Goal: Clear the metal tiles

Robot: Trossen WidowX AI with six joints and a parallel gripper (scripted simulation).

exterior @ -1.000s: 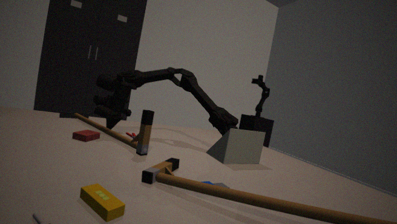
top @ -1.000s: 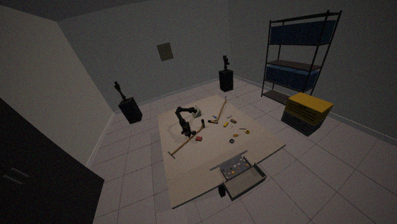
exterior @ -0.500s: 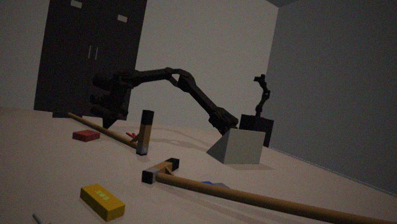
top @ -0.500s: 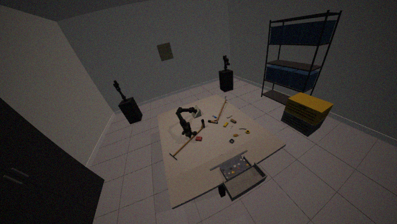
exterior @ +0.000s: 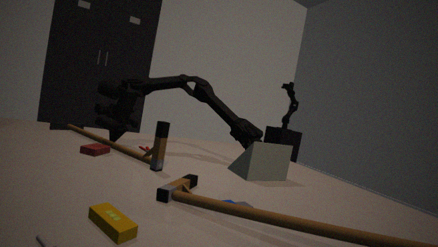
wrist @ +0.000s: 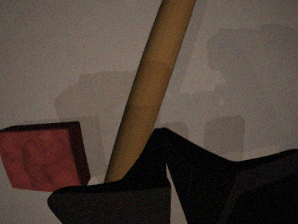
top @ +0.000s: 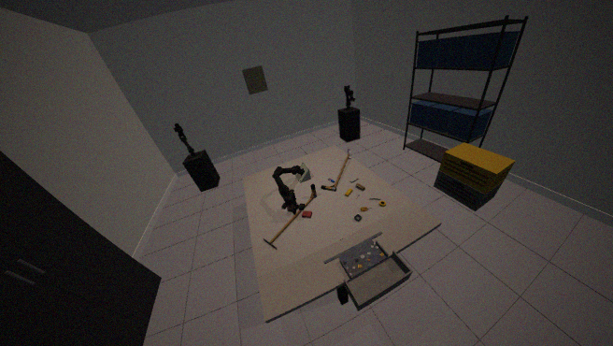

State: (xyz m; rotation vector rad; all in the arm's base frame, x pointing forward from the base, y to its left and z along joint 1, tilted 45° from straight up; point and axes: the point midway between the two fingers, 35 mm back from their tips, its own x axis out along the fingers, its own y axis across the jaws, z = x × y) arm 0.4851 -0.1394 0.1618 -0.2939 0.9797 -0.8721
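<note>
My gripper tip is now 2 cm short of the long scraper and 5 cm below it. Round my gripper tip: red block 4 cm ahead, 9 cm to the left; then red clip 13 cm behind, 1 cm below; then yellow block 4 cm behind, 52 cm to the left.
</note>
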